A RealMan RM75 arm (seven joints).
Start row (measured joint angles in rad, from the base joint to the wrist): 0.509, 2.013, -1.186, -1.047, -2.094, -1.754, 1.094
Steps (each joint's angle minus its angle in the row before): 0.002, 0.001, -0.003, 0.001, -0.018, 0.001, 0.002; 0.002, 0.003, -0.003, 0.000, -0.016, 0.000, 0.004; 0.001, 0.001, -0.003, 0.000, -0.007, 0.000, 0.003; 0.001, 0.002, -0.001, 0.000, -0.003, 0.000, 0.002; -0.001, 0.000, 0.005, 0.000, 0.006, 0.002, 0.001; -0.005, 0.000, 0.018, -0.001, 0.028, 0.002, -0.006; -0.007, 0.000, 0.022, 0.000, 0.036, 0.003, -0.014; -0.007, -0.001, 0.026, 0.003, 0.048, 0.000, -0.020; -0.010, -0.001, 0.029, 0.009, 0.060, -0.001, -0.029
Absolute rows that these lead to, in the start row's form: 0.511, 2.014, -1.189, -1.046, -2.112, -1.753, 1.096; 0.513, 2.017, -1.192, -1.046, -2.128, -1.753, 1.100; 0.514, 2.018, -1.195, -1.046, -2.135, -1.753, 1.103; 0.515, 2.020, -1.196, -1.046, -2.138, -1.753, 1.105; 0.514, 2.020, -1.191, -1.046, -2.132, -1.751, 1.106; 0.509, 2.020, -1.173, -1.047, -2.104, -1.749, 1.100; 0.502, 2.020, -1.151, -1.047, -2.068, -1.746, 1.086; 0.495, 2.019, -1.125, -1.044, -2.020, -1.746, 1.066; 0.485, 2.018, -1.096, -1.035, -1.960, -1.747, 1.037
